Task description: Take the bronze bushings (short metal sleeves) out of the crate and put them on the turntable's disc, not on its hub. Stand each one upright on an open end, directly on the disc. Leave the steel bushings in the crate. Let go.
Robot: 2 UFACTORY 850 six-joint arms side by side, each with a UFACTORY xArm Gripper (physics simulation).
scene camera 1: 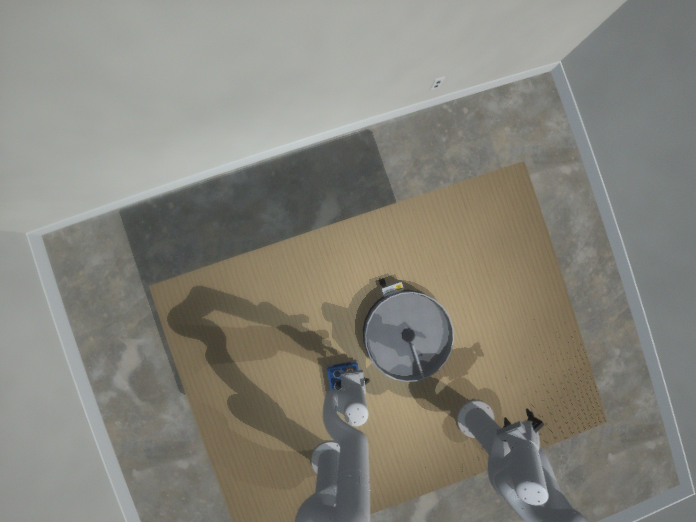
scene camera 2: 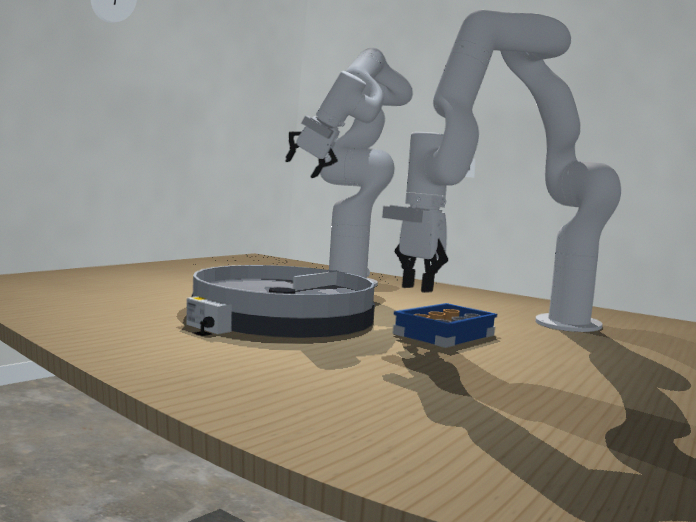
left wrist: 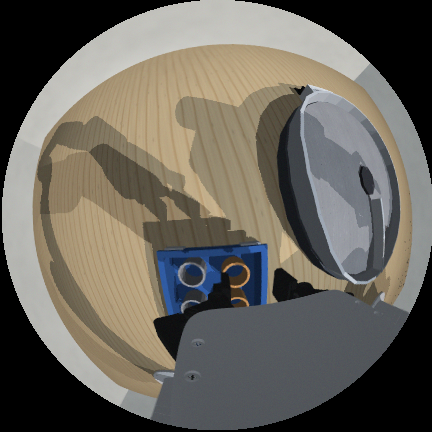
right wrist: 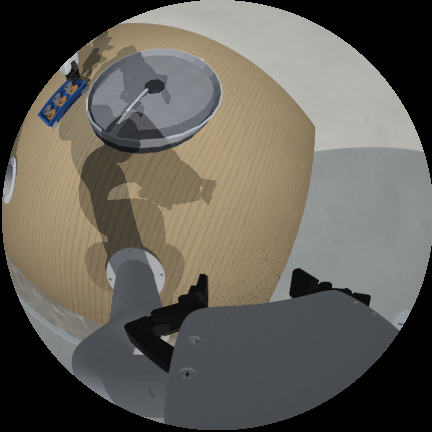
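Three bronze bushings, such as this one (scene camera 2: 451, 311) (left wrist: 248, 278) (right wrist: 62, 101), stand in the blue crate (scene camera 2: 422, 329) (left wrist: 266, 270) beside three steel bushings, such as this one (left wrist: 180, 275) (right wrist: 57, 98). In the left wrist view the bronze row is on the right, and its nearer part is hidden by my finger and the camera housing. My left gripper (scene camera 2: 417, 285) (left wrist: 250, 283) points down above the crate, open and empty. My right gripper (scene camera 1: 520, 420) (scene camera 2: 301, 167) (right wrist: 251, 286) is open and empty, high and far from the crate. The turntable's disc (scene camera 1: 393, 314) (right wrist: 185, 100) bears no bushings around its dark hub (scene camera 1: 408, 335) (right wrist: 155, 86).
A raised wall rings the disc. A thin upright divider (scene camera 1: 416, 359) (scene camera 2: 314, 279) runs from near the hub to this wall. A small control box (scene camera 1: 392, 288) (scene camera 2: 208, 316) is attached outside the turntable. The crate stands on the wooden table (scene camera 1: 281, 269) (scene camera 2: 314, 404), close beside the turntable.
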